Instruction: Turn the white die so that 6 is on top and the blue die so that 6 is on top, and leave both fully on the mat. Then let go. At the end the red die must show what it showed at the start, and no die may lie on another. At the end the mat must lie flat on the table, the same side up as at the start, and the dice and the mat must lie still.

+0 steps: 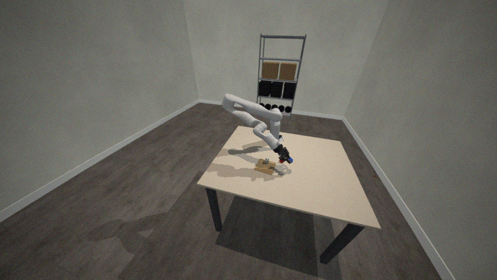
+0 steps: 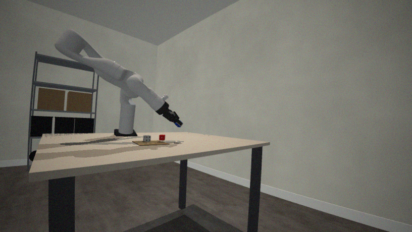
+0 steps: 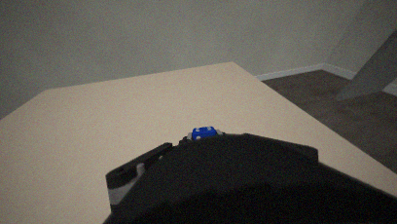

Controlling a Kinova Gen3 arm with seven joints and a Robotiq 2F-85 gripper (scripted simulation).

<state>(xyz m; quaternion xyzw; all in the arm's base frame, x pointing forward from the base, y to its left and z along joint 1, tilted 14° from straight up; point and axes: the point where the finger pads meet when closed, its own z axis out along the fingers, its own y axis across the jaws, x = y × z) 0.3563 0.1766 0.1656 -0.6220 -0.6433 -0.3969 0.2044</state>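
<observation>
My gripper is now 9 cm above the red die, 8 cm past it and 5 cm to the left of it. Round my hand: tan mat (17 cm to the right, 10 cm below, 2 cm ahead); then white die (17 cm to the right, 8 cm below, 3 cm behind); then blue die (right at my hand).
</observation>
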